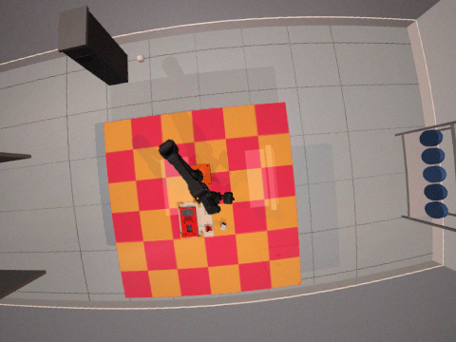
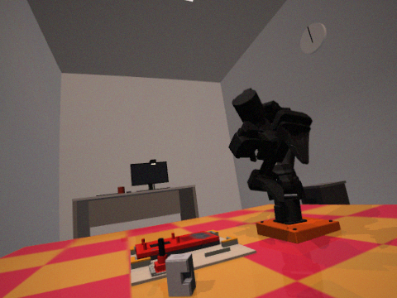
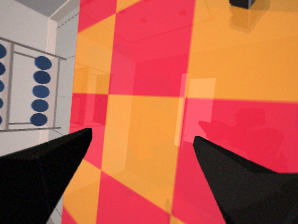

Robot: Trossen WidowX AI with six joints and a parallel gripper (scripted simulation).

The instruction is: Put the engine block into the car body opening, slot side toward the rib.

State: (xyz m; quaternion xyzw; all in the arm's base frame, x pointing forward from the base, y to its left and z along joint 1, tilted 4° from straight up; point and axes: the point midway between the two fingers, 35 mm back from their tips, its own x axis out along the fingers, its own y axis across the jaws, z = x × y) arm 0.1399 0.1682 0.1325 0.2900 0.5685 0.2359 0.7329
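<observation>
Right now the engine block is 19 cm ahead of my gripper tip, 11 cm below it and 4 cm to the right of it.
</observation>
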